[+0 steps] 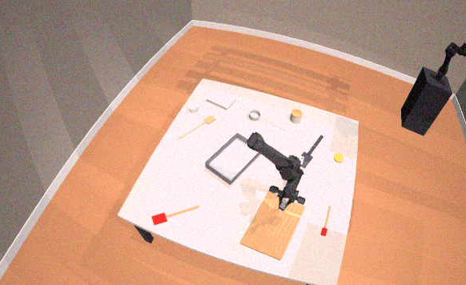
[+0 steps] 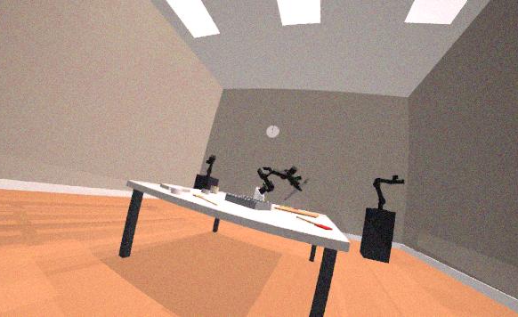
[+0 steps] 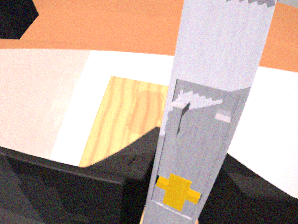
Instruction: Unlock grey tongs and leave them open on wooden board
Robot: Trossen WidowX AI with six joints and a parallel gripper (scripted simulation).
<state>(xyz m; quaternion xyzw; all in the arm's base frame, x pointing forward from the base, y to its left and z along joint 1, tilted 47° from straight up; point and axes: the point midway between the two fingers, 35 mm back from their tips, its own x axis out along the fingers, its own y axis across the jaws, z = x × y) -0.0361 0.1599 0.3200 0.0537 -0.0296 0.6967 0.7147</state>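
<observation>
The wooden board lies 19 cm below my gripper tip. The rest, counted from my gripper tip: red spatula 54 cm ahead, 18 cm to the left, 19 cm below; grey roasting tin 38 cm ahead, 32 cm to the right, 17 cm below; yellow lock piece 3 cm to the right, 2 cm above.
</observation>
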